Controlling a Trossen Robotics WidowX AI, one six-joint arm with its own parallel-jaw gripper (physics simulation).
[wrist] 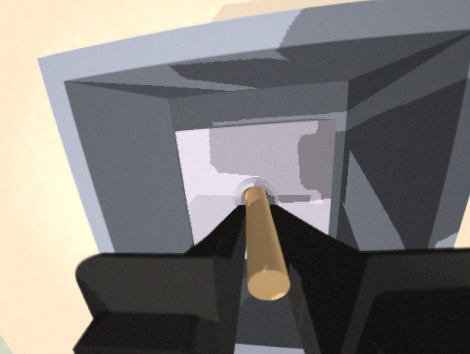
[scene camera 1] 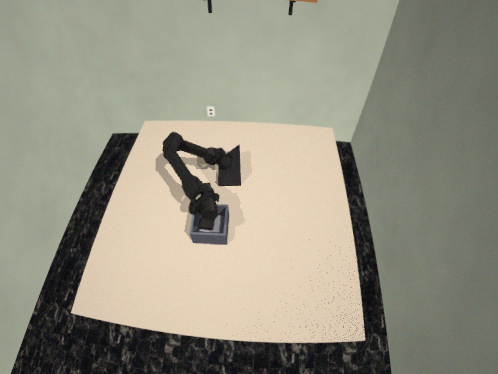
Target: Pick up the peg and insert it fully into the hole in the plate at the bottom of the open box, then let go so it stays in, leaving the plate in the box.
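Frame: origin at the arm's base, x ahead, y left, z up, level; millimetres.
Where they show: gripper, between the fingertips: [wrist: 257, 212]; arm's base, origin of its link: [scene camera 1: 227, 163].
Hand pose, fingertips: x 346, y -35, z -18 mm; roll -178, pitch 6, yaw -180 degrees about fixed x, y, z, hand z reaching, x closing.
Each offset is from my fingertips to the centre of the thing. Level surfaces: height alone.
The blue-grey open box @[2 mm ahead, 3 mm right, 20 mm down] [scene camera 1: 210, 238] [wrist: 150, 50] stands on the table below the arm's end. The pale plate @[2 mm ahead, 3 mm right, 34 mm down] [scene camera 1: 218, 224] [wrist: 260, 150] lies at its bottom, with a ringed hole near the middle in the wrist view. My gripper [scene camera 1: 206, 223] [wrist: 257, 212] reaches down into the box and is shut on the tan round peg @[1 mm back, 1 mm right, 10 mm up] [wrist: 265, 242]. The peg's far end overlaps the hole in the wrist view and hides most of it. Whether its tip is inside the hole or above it, I cannot tell. The peg is not discernible in the scene view.
The box walls stand around the gripper on all sides. The black arm [scene camera 1: 181, 170] bends over the cream table @[68 mm down] [scene camera 1: 285, 200] from its dark base plate [scene camera 1: 230, 176], which is behind the box. Shadows of the arm fall across the plate and the box walls.
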